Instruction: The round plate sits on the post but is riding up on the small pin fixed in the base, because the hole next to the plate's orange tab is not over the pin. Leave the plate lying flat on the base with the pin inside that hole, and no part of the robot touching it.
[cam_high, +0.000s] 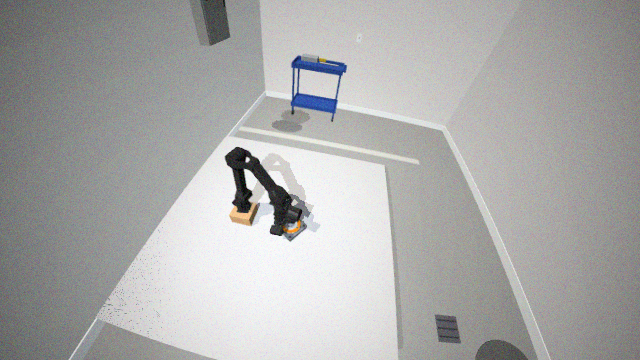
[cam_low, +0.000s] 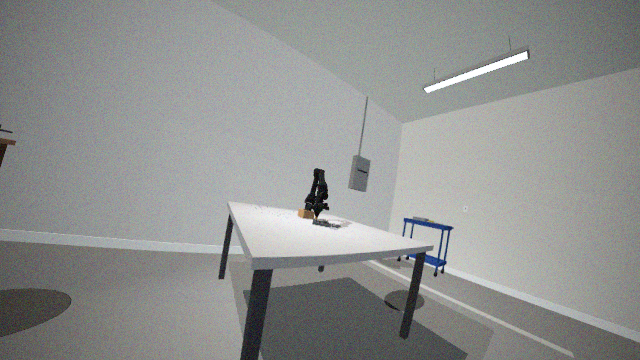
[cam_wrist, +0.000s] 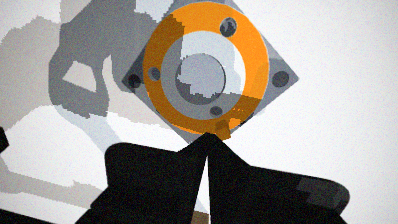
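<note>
My gripper tip is 5 cm short of the square grey base, 2 cm above it and 1 cm to the right of it.
</note>
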